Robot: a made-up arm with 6 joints. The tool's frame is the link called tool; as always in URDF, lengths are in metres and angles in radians.
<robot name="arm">
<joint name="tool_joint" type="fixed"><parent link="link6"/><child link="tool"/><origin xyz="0 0 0"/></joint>
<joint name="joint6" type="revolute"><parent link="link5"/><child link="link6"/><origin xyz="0.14 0 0"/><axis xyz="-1 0 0"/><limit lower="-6.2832" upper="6.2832" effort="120" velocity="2.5"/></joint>
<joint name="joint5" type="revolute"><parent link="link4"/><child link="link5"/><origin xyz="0.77 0 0"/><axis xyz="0 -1 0"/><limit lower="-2.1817" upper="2.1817" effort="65" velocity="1.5"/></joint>
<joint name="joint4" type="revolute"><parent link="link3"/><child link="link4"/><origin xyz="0 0 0.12"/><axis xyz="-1 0 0"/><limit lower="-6.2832" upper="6.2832" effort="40" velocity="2.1"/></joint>
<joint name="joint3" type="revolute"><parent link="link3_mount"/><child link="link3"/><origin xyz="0 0 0.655"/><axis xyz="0 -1 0"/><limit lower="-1.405" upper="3.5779" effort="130" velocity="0.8"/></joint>
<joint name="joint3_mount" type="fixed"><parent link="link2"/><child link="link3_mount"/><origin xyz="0 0 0.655"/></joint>
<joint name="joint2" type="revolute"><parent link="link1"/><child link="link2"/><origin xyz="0.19 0 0"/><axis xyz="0 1 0"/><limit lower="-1.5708" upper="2.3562" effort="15" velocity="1.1"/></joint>
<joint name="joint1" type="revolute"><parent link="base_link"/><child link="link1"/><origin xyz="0 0 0.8"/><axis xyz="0 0 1"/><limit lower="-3.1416" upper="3.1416" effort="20" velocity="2.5"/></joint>
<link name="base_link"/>
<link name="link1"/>
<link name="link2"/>
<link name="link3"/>
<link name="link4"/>
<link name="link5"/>
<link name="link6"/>
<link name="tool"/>
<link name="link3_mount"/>
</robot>
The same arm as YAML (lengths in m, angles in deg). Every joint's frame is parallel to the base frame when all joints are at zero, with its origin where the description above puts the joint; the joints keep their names.
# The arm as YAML. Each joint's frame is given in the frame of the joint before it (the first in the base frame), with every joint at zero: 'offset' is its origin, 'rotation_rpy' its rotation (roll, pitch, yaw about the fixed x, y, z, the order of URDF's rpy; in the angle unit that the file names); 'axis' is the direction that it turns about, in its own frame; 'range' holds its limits. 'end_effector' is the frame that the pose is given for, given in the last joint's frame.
length_unit: m
angle_unit: deg
chain:
  - id: joint1
    offset: [0.0, 0.0, 0.8]
    rotation_rpy: [0.0, 0.0, 0.0]
    axis: [0.0, 0.0, 1.0]
    range: [-180.0, 180.0]
  - id: joint2
    offset: [0.19, 0.0, 0.0]
    rotation_rpy: [0.0, 0.0, 0.0]
    axis: [0.0, 1.0, 0.0]
    range: [-90.0, 135.0]
  - id: joint3
    offset: [0.0, 0.0, 1.31]
    rotation_rpy: [0.0, 0.0, 0.0]
    axis: [0.0, -1.0, 0.0]
    range: [-80.5, 205.0]
  - id: joint4
    offset: [0.0, 0.0, 0.12]
    rotation_rpy: [0.0, 0.0, 0.0]
    axis: [-1.0, 0.0, 0.0]
    range: [-360.0, 360.0]
  - id: joint5
    offset: [0.77, 0.0, 0.0]
    rotation_rpy: [0.0, 0.0, 0.0]
    axis: [0.0, -1.0, 0.0]
    range: [-125.0, 125.0]
  - id: joint6
    offset: [0.14, 0.0, 0.0]
    rotation_rpy: [0.0, 0.0, 0.0]
    axis: [-1.0, 0.0, 0.0]
    range: [-360.0, 360.0]
end_effector:
  offset: [0.0, 0.0, 0.0]
  rotation_rpy: [0.0, 0.0, 0.0]

